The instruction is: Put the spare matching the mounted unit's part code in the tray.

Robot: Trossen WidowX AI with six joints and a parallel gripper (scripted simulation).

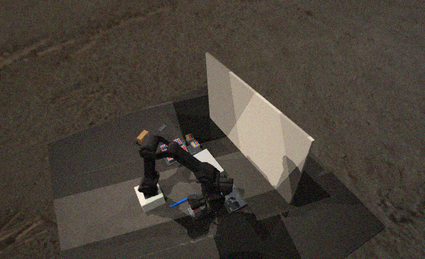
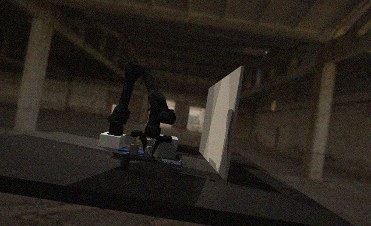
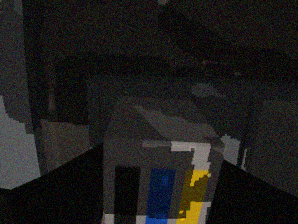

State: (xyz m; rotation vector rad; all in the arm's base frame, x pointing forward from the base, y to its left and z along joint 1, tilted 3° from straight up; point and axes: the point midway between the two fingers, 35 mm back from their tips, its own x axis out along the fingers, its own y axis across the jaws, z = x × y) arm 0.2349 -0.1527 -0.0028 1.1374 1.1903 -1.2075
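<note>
Right now my gripper tip is 110 mm short of the dark tray, 10 mm to the left of it and 20 mm above it. From my gripper tip the other things lie so: blue stick 100 mm behind, 80 mm to the left, 10 mm below; then white mounted unit 50 mm ahead, 170 mm to the left, 30 mm above; then dark cylinder 30 mm behind, 240 mm to the right, 10 mm above.
</note>
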